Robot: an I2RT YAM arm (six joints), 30 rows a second.
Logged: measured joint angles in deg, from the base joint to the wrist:
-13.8 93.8 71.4 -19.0 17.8 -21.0
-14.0 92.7 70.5 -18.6 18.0 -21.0
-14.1 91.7 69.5 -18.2 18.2 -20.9
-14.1 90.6 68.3 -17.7 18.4 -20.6
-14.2 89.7 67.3 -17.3 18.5 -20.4
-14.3 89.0 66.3 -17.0 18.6 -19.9
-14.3 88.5 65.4 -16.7 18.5 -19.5
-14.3 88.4 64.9 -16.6 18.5 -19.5
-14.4 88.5 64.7 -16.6 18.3 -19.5
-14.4 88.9 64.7 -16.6 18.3 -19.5
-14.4 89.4 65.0 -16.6 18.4 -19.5
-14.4 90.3 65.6 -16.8 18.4 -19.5
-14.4 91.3 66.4 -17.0 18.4 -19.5
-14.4 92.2 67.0 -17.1 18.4 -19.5
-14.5 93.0 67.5 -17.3 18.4 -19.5
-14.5 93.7 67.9 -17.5 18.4 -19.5
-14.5 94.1 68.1 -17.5 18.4 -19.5
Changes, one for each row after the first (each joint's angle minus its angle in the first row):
-0.2 -1.1 -0.9 0.4 0.2 0.0
-0.3 -2.1 -1.9 0.8 0.4 0.1
-0.3 -3.2 -3.1 1.3 0.6 0.4
-0.4 -4.1 -4.1 1.7 0.7 0.6
-0.5 -4.8 -5.1 2.0 0.8 1.1
-0.5 -5.3 -6.0 2.3 0.7 1.5
-0.5 -5.4 -6.5 2.4 0.7 1.5
-0.6 -5.3 -6.7 2.4 0.5 1.5
-0.6 -4.9 -6.7 2.4 0.5 1.5
-0.6 -4.4 -6.4 2.4 0.6 1.5
-0.6 -3.5 -5.8 2.2 0.6 1.5
-0.6 -2.5 -5.0 2.0 0.6 1.5
-0.6 -1.6 -4.4 1.9 0.6 1.5
-0.7 -0.8 -3.9 1.7 0.6 1.5
-0.7 -0.1 -3.5 1.5 0.6 1.5
-0.7 0.3 -3.3 1.5 0.6 1.5

